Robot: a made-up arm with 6 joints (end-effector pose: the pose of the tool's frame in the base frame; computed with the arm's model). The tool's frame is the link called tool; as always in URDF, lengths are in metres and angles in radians.
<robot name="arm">
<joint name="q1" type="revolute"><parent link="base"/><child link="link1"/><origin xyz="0 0 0.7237" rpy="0 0 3.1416"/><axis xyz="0 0 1"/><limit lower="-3.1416" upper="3.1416"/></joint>
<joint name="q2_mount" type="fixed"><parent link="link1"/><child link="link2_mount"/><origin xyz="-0.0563 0 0"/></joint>
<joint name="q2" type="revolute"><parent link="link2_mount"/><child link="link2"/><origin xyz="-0.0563 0 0" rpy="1.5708 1.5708 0"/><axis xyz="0 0 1"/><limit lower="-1.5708" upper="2.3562"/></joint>
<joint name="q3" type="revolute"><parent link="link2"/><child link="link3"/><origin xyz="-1.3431 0 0" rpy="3.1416 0 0"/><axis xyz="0 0 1"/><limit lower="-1.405" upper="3.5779"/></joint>
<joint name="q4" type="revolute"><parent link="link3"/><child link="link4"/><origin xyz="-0.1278 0 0" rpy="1.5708 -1.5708 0"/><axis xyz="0 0 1"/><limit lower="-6.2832" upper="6.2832"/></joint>
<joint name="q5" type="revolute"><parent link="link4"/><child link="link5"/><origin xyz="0 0 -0.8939" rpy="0 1.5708 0"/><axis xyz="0 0 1"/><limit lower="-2.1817" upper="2.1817"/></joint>
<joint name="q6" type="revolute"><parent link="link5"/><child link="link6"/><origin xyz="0.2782 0 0" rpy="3.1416 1.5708 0"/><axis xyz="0 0 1"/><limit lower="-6.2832" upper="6.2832"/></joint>
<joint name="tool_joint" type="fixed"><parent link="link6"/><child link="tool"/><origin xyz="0 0 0" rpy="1.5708 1.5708 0"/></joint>
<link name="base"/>
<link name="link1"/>
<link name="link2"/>
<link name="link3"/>
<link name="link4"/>
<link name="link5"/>
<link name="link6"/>
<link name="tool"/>
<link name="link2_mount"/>
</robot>
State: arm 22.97 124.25 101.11 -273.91 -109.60 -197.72
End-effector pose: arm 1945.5 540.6 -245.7 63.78 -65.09 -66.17
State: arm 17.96 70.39 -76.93 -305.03 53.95 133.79
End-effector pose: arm 539.0 368.3 387.2 -79.48 -39.24 130.51
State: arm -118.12 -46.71 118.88 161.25 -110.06 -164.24
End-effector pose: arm 742.1 1567.0 1479.9 65.50 80.80 -87.41
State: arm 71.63 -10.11 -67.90 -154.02 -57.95 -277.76
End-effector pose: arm 128.7 715.4 1345.8 61.59 68.60 72.85
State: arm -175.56 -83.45 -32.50 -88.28 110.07 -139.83
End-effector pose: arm 801.4 324.2 1582.4 -75.77 -46.70 75.23
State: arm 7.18 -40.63 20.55 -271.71 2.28 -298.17
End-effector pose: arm -308.3 -27.7 2831.5 -128.91 -31.29 -74.16
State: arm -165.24 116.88 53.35 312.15 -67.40 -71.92
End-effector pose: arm -1611.6 -621.5 -799.3 -105.04 64.59 18.29
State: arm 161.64 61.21 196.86 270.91 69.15 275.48
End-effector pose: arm -380.7 400.2 1970.3 -37.29 -34.85 46.43
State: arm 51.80 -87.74 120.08 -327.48 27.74 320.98
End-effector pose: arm -1370.2 -1628.6 35.0 -37.36 126.73 24.27
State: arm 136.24 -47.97 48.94 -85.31 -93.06 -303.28
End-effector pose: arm 599.5 -957.4 2482.9 -25.47 75.63 -119.76
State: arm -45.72 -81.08 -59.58 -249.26 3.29 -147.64
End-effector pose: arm -107.2 131.4 1475.0 26.24 -31.58 -34.32
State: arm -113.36 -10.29 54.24 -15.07 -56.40 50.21
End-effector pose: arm -107.2 -400.2 2950.0 -39.29 32.32 -98.35
